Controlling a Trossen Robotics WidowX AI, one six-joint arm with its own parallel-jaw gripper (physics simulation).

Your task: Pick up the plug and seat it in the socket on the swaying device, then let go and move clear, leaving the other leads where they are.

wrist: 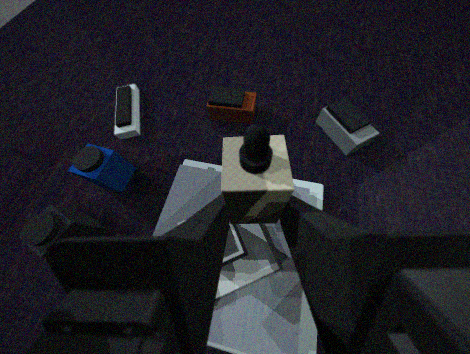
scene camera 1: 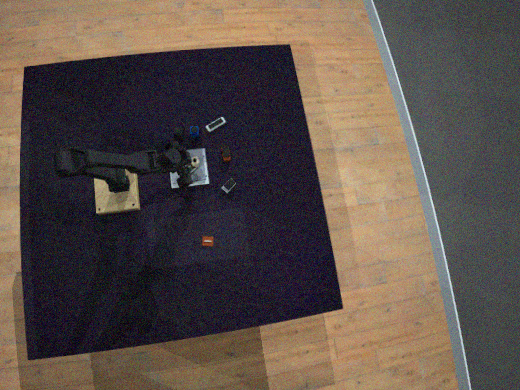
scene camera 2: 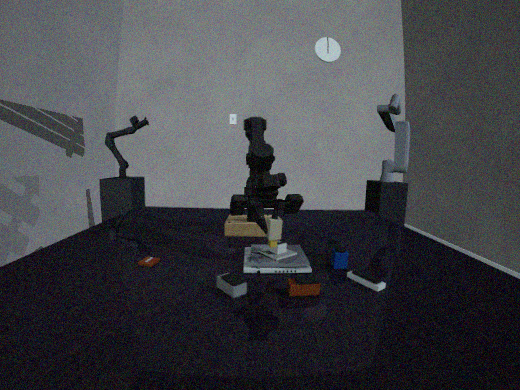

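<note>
My gripper (wrist: 253, 198) (scene camera 2: 270, 226) is shut on the beige plug (wrist: 235, 167) (scene camera 2: 274, 229) (scene camera 1: 195, 161), a block with a black knob on top, held upright. Its yellow tip (scene camera 2: 273, 244) points down, low over the grey-and-white device (scene camera 2: 250, 265) (scene camera 1: 201, 178) (wrist: 315, 191). A small white raised block (scene camera 2: 282, 248) sits on the device, right beside the tip in scene camera 2. I cannot tell whether the tip touches it or enters the socket. In the wrist view the plug and shadows hide most of the socket.
Around the device lie a white lead (scene camera 1: 215, 124) (scene camera 2: 366, 281) (wrist: 136, 110), a blue one (scene camera 2: 341, 260) (wrist: 112, 172), an orange one (scene camera 2: 305, 288) (wrist: 232, 114), a grey one (scene camera 2: 232, 286) (wrist: 340, 135) and a black one (wrist: 39, 231). An orange block (scene camera 1: 207, 241) (scene camera 2: 149, 261) lies farther off.
</note>
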